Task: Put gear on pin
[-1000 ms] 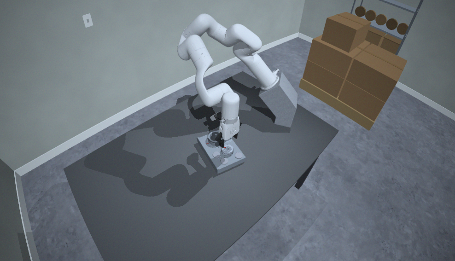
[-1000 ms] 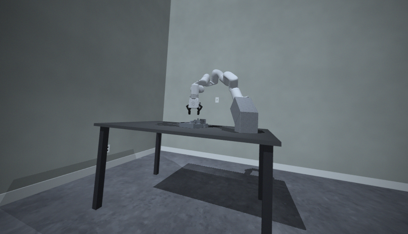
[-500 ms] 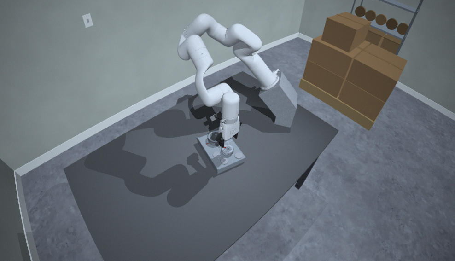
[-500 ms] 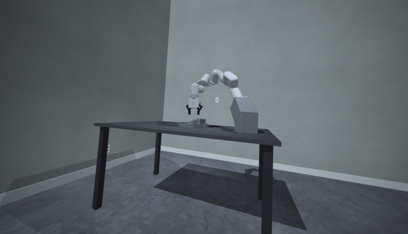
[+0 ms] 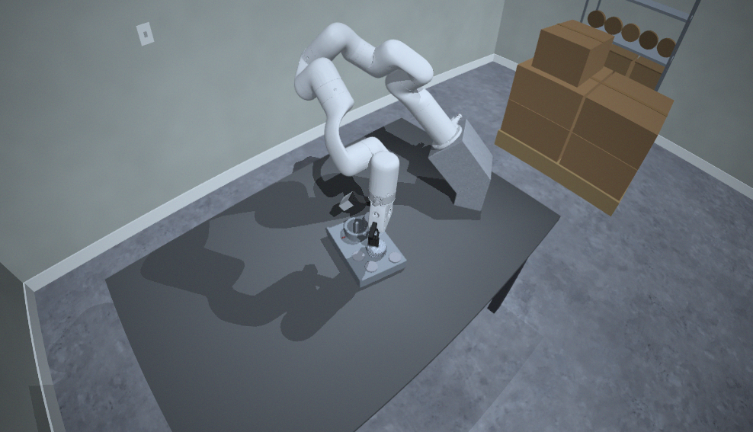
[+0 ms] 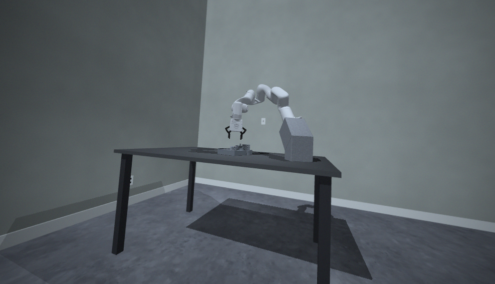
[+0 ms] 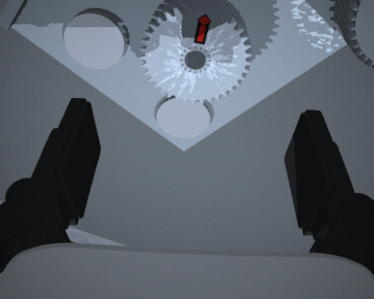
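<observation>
Now: the grey toothed gear 8 cm below my hand.
</observation>
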